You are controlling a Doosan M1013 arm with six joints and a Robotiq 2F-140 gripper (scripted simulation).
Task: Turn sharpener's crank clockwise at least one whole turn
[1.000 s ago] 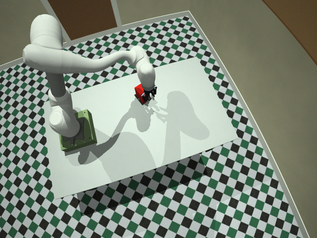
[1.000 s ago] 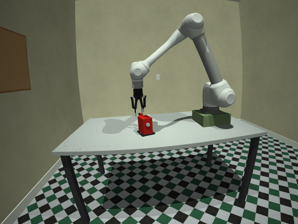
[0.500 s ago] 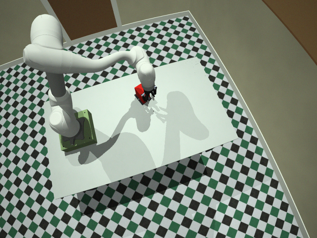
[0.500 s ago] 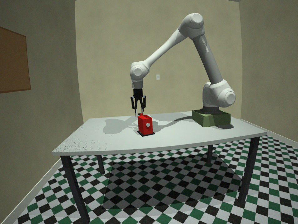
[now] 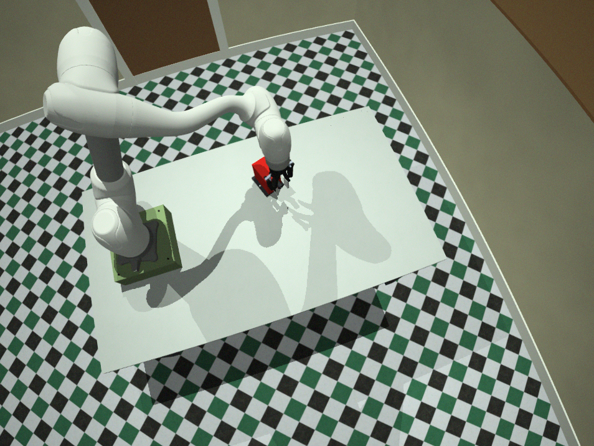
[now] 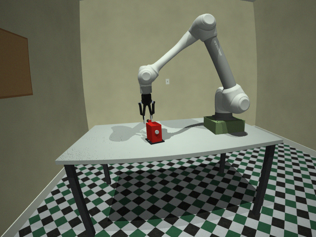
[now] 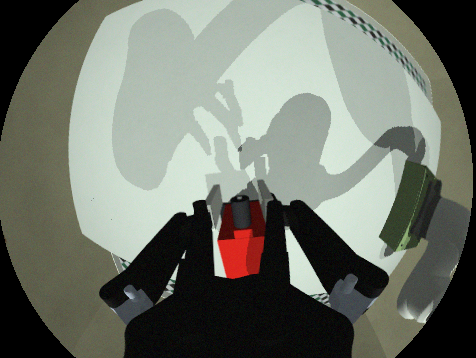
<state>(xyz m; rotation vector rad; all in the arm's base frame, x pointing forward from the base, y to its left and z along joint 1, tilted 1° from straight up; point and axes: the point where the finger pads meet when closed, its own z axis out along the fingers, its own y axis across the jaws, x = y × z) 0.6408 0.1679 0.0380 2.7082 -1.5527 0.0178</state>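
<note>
Now: hand 10 mm past the dark crank knob, 10 mm to the right of it and 10 mm above it.
</note>
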